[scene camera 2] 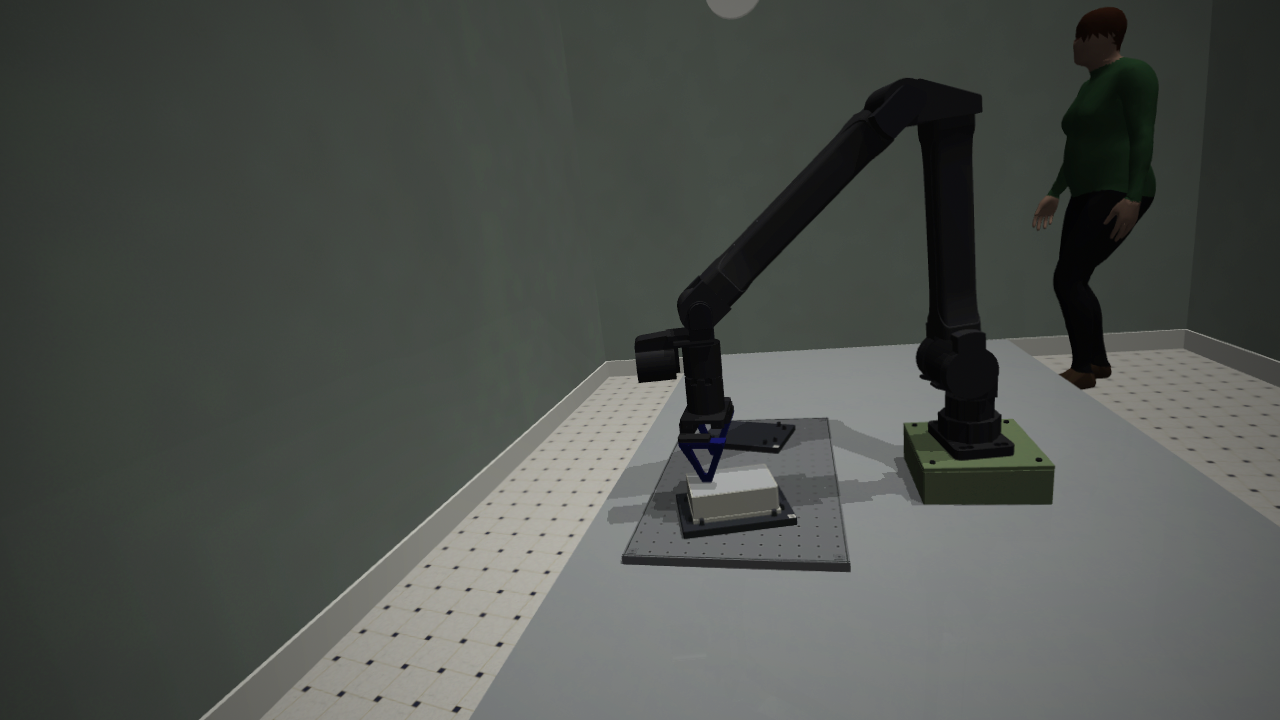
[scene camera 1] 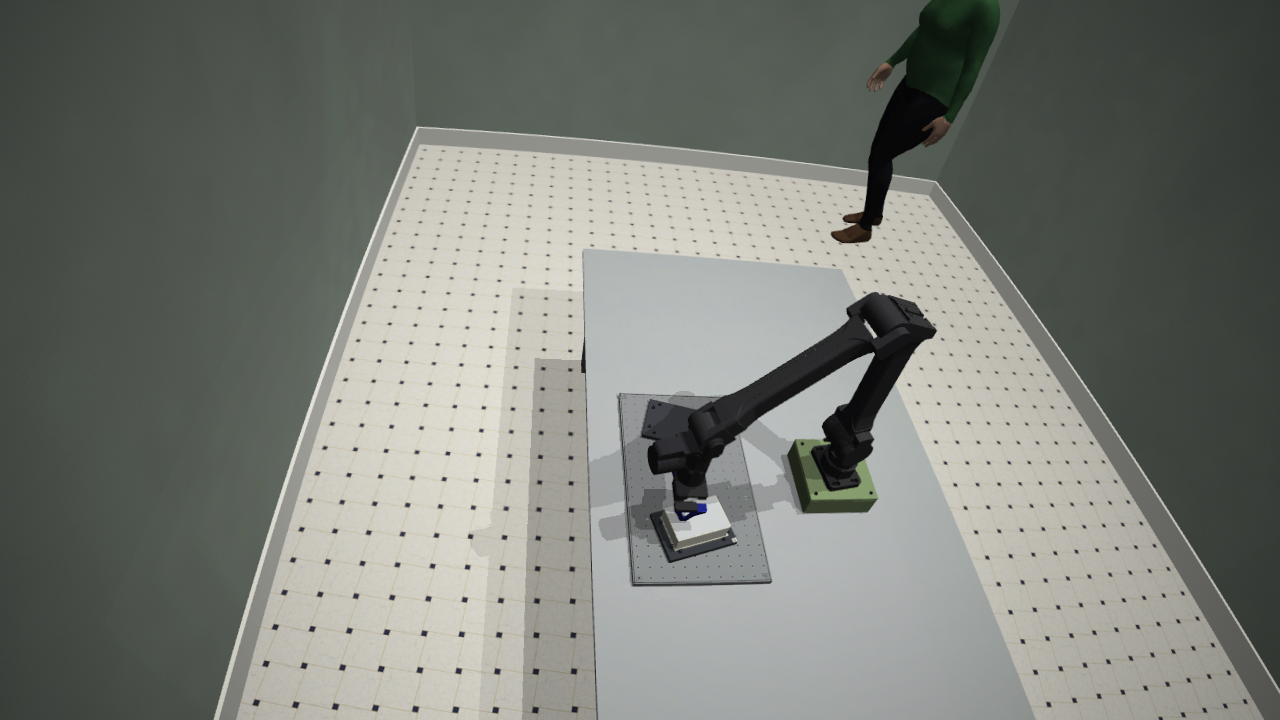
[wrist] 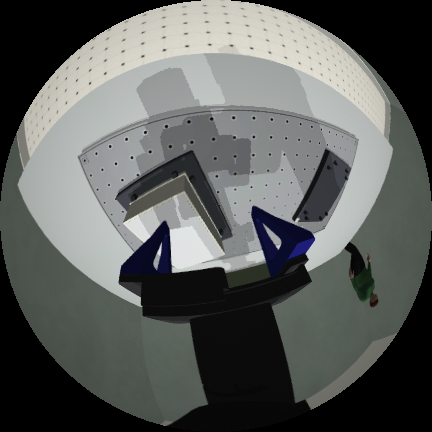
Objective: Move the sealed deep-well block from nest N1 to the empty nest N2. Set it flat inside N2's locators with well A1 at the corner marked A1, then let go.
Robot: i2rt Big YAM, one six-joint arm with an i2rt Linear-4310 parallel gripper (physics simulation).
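Pixels of known places: gripper, between the fingertips: (scene camera 2: 711, 468) (scene camera 1: 680, 500) (wrist: 209, 216); arm's base, origin of its link: (scene camera 2: 968, 441) (scene camera 1: 834, 468).
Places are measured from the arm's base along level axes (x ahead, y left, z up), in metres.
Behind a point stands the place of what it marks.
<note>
The sealed deep-well block (scene camera 1: 707, 519) @(x 0.357, y 0.086, z 0.004 m) (scene camera 2: 733, 494) @(x 0.374, y 0.120, z 0.001 m) (wrist: 192, 245) @(x 0.363, y 0.065, z 0.004 m), a pale box with a white top, sits in the dark nest N1 (scene camera 1: 671, 552) @(x 0.442, y 0.129, z -0.038 m) (scene camera 2: 738, 528) @(x 0.372, y 0.138, z -0.043 m) (wrist: 155, 180) @(x 0.446, y 0.080, z -0.038 m) and looks flat. My gripper (scene camera 1: 691, 514) @(x 0.403, y 0.031, z 0.003 m) (scene camera 2: 707, 478) @(x 0.403, y 0.031, z 0.003 m) (wrist: 209, 216) @(x 0.403, y 0.031, z 0.003 m) points down, open, just above block height. In the wrist view its left blue finger overlaps the block's top and its right finger stands beyond the block, on the N2 side. The dark nest N2 (scene camera 1: 662, 419) @(x 0.367, y -0.229, z -0.038 m) (scene camera 2: 756, 436) @(x 0.314, y -0.189, z -0.038 m) (wrist: 322, 192) @(x 0.338, y -0.194, z -0.038 m) is empty, with small locators at its corners. The arm partly hides it in both scene views. No A1 lettering is legible.
Both nests stand on a grey perforated board (scene camera 1: 747, 559) @(x 0.276, y 0.168, z -0.050 m) (scene camera 2: 819, 541) @(x 0.266, y 0.174, z -0.050 m) (wrist: 107, 175) @(x 0.480, y 0.146, z -0.050 m) on the table (scene camera 1: 805, 626) @(x 0.198, y 0.335, z -0.063 m) (scene camera 2: 895, 626) @(x 0.216, y 0.332, z -0.063 m). The arm's green base block (scene camera 1: 841, 501) @(x 0.015, y 0.084, z -0.014 m) (scene camera 2: 984, 487) @(x 0.013, y 0.085, z -0.035 m) stands right of the board. A person in green (scene camera 1: 948, 53) (scene camera 2: 1109, 134) (wrist: 364, 285) stands beyond the table.
</note>
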